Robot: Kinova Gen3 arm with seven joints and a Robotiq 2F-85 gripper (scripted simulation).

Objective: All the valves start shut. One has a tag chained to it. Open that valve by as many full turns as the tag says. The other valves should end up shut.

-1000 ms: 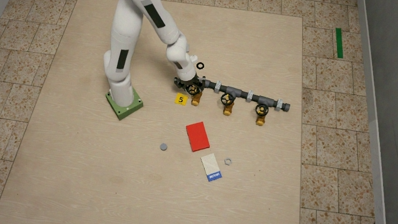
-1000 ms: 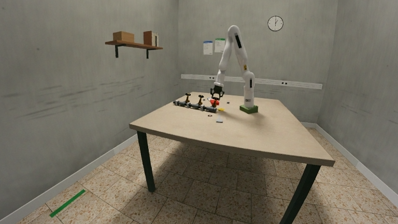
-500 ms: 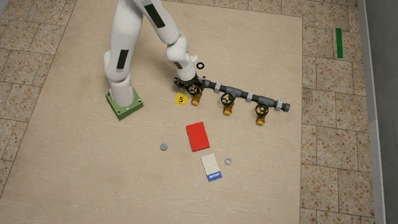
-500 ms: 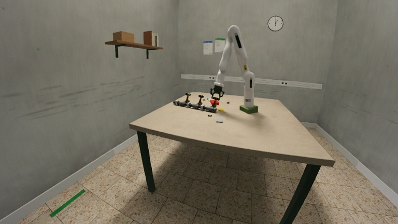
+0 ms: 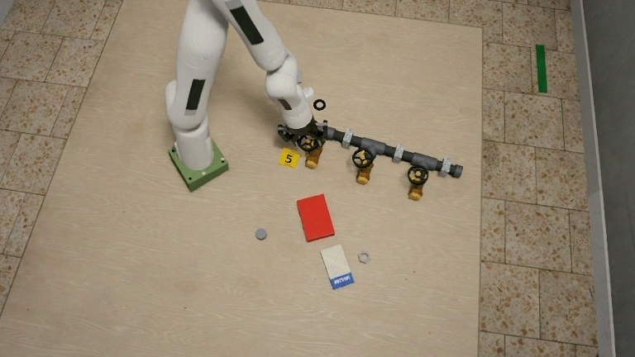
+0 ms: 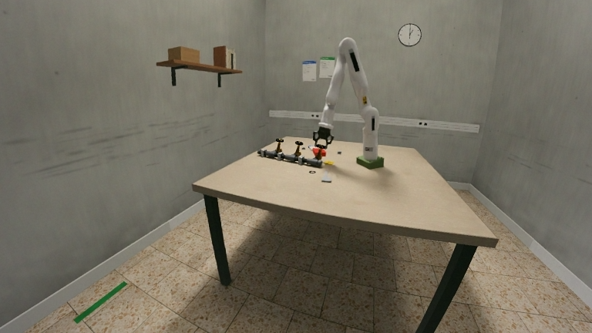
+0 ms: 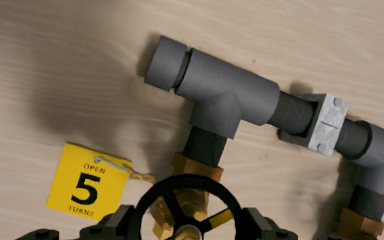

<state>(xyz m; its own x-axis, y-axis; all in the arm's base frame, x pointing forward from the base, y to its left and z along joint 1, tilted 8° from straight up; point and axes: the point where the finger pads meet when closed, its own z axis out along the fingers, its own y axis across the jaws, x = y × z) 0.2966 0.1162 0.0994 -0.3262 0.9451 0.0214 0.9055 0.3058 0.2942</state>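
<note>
Now: hand 110 mm above the yellow tag, 60 mm past it and 10 mm to the left of it. From my hand the other things lie so: blue card (290 mm to the right, 190 mm ahead, 100 mm below); red block (180 mm to the right, 100 mm below, 80 mm ahead); grey disc (270 mm to the right, 100 mm below, 50 mm behind).
</note>
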